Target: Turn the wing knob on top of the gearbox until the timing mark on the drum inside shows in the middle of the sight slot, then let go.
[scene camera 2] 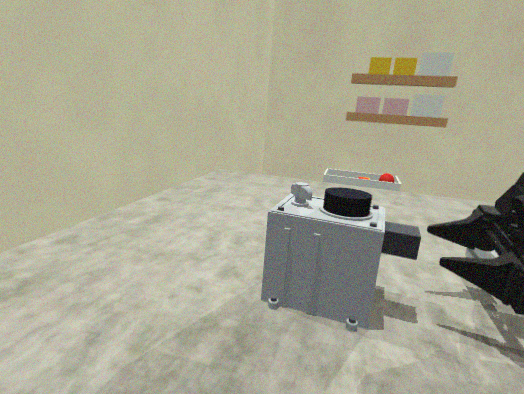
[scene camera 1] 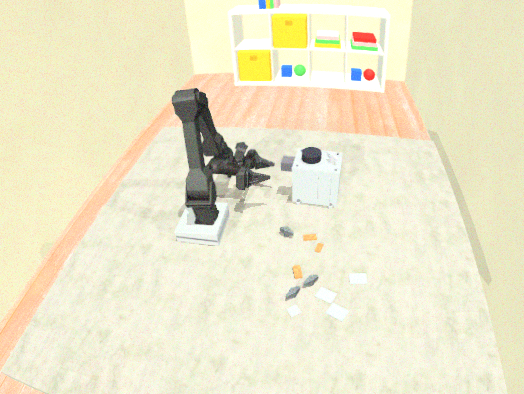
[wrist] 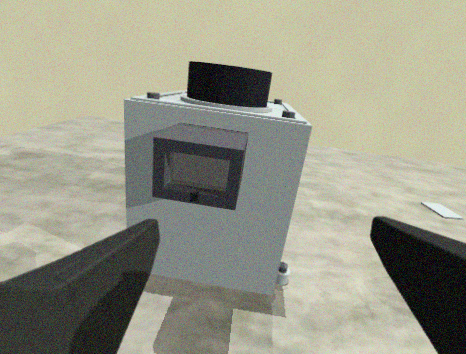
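Where they show: gripper, fingertip midpoint: (scene camera 2: 433,243) (scene camera 1: 272,170) (wrist: 264,228); arm's base, link origin: (scene camera 1: 207,217).
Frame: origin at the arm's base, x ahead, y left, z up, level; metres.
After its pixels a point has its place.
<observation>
The light grey gearbox (scene camera 1: 316,182) @(z 0.047, x 0.314, y 0.164 m) (scene camera 2: 322,265) @(z 0.027, x 0.306, y 0.288 m) (wrist: 260,200) @(z 0.033, x 0.236, y 0.193 m) stands upright on the mat. The grey wing knob (scene camera 1: 332,159) @(z 0.105, x 0.358, y 0.215 m) (scene camera 2: 301,192) @(z 0.110, x 0.354, y 0.238 m) is on its top, beside a black round cap (scene camera 1: 311,155) @(z 0.117, x 0.291, y 0.209 m) (scene camera 2: 347,202) @(z 0.111, x 0.287, y 0.261 m) (wrist: 229,84) @(z 0.105, x 0.257, y 0.226 m); the knob does not show in the wrist view. A dark hood (scene camera 1: 287,163) @(z 0.077, x 0.213, y 0.210 m) (scene camera 2: 401,241) @(z 0.067, x 0.214, y 0.253 m) (wrist: 158,170) @(z 0.061, x 0.192, y 0.250 m) juts from the side and frames the sight slot (wrist: 198,171) @(z 0.061, x 0.200, y 0.231 m). The drum surface in the slot looks plain grey-brown, with no timing mark visible. My gripper (scene camera 1: 271,171) @(z 0.053, x 0.166, y 0.196 m) (scene camera 2: 435,245) @(z 0.053, x 0.166, y 0.196 m) (wrist: 264,228) @(z 0.053, x 0.166, y 0.196 m) is open and empty, in front of the hood and apart from it.
Orange pieces (scene camera 1: 310,237) @(z -0.041, x 0.317, y 0.009 m), dark grey pieces (scene camera 1: 286,231) @(z -0.023, x 0.245, y 0.005 m) and flat white plates (scene camera 1: 358,278) @(z -0.046, x 0.472, y -0.123 m) (wrist: 442,210) @(z -0.045, x 0.468, y -0.123 m) lie on the mat (scene camera 1: 150,320) @(z -0.048, x -0.048, y -0.367 m) in front of the gearbox. A white shelf unit (scene camera 1: 309,10) stands at the back. A white tray (scene camera 2: 350,180) lies behind the gearbox in scene view 2.
</observation>
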